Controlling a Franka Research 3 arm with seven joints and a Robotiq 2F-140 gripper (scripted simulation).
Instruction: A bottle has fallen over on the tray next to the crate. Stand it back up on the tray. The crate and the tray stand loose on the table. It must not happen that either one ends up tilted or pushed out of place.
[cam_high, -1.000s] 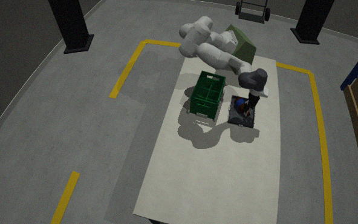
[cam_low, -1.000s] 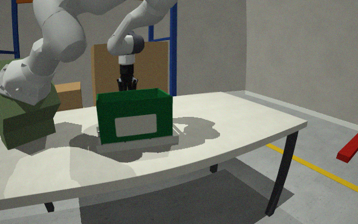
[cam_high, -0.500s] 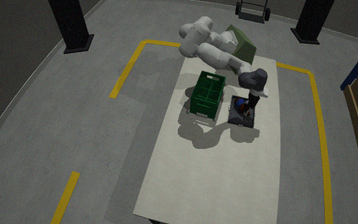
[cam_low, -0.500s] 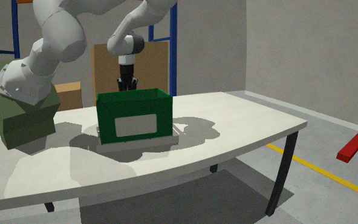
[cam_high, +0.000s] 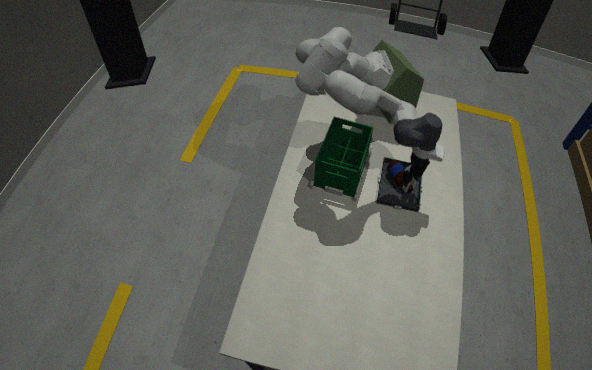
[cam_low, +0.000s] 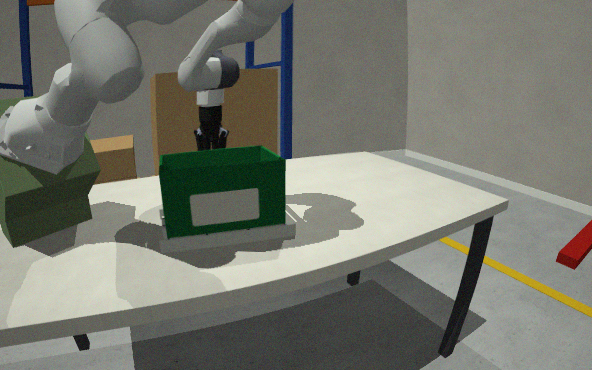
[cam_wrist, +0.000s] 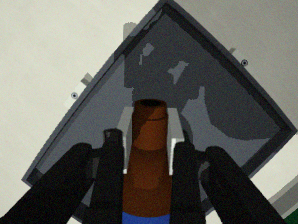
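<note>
Now: hand 5 cm past the brown bottle, 2 cm to the left of it and 2 cm above it. Also, from my hand: green crate: 28 cm to the right, 15 cm behind, 2 cm above; then dark grey tray: 5 cm below, 4 cm behind, 2 cm to the right.
</note>
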